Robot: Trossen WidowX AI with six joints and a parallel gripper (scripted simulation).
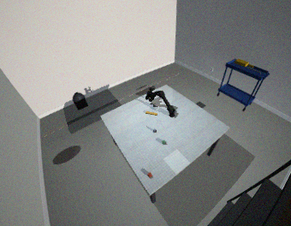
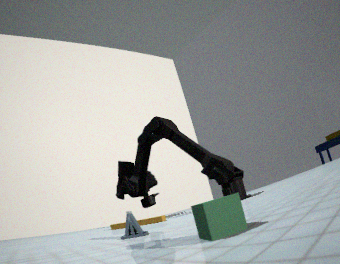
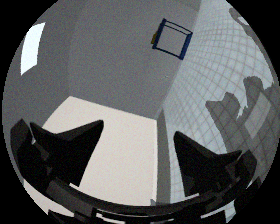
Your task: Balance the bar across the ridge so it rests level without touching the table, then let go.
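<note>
Now: the yellow bar 26 cm ahead of my gripper tip, 25 cm to the left of it and 14 cm below it. Also, from my gripper tip: green block (74 cm to the left, 43 cm ahead, 13 cm below); then red object (96 cm to the left, 79 cm ahead, 13 cm below).
</note>
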